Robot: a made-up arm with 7 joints.
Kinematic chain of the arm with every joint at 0, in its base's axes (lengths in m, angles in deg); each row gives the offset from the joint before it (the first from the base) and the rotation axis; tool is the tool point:
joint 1: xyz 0 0 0.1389 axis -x
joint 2: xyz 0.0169 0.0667 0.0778 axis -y
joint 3: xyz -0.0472 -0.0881 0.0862 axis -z
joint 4: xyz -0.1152 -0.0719 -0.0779 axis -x
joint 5: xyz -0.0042 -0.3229 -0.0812 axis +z
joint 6: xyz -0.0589 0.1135 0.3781 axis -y
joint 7: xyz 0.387 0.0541 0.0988 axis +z
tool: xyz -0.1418 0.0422 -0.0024
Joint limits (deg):
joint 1: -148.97..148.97
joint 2: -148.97..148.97
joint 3: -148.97..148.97
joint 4: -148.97..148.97
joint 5: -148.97..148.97
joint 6: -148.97..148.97
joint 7: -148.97..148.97
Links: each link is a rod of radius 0.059 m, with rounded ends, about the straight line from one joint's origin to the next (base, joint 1, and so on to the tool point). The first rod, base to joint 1, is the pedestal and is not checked.
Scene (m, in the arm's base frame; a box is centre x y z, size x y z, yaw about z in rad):
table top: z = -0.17
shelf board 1: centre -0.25 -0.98 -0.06 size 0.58 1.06 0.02 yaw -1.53
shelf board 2: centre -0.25 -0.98 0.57 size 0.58 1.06 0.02 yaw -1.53
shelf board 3: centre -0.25 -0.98 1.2 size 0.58 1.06 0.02 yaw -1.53
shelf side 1: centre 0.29 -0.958 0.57 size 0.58 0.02 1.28 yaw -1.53
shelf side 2: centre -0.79 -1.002 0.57 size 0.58 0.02 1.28 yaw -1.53
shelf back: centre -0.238 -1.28 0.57 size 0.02 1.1 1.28 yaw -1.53
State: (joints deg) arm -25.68 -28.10 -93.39 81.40 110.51 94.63 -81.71
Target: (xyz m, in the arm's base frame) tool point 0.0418 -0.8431 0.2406
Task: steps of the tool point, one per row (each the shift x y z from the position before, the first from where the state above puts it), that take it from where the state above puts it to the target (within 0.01 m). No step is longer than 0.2 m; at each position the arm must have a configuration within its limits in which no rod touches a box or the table.
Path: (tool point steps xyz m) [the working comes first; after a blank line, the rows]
Joints at the target: -33.13 -39.02 -119.92 77.26 88.46 53.74 -66.16
Straight joint move there: touches shelf board 2.

1: 0.0037 0.0746 0.0077
2: -0.0063 0.1002 0.0010
3: -0.0095 0.1230 -0.0087
4: 0.0312 -0.0588 -0.1371
5: 0.0365 -0.0184 -0.1372
6: 0.0374 0.0188 -0.1273
7: 0.0345 0.0497 -0.1092
8: 0.0297 0.0729 -0.0864
9: 0.0019 -0.0928 -0.0046
10: 0.0049 -0.0911 -0.0053
11: 0.0057 -0.0872 -0.0027
12: 0.0042 -0.0813 0.0027
13: 0.0006 -0.0733 0.0098

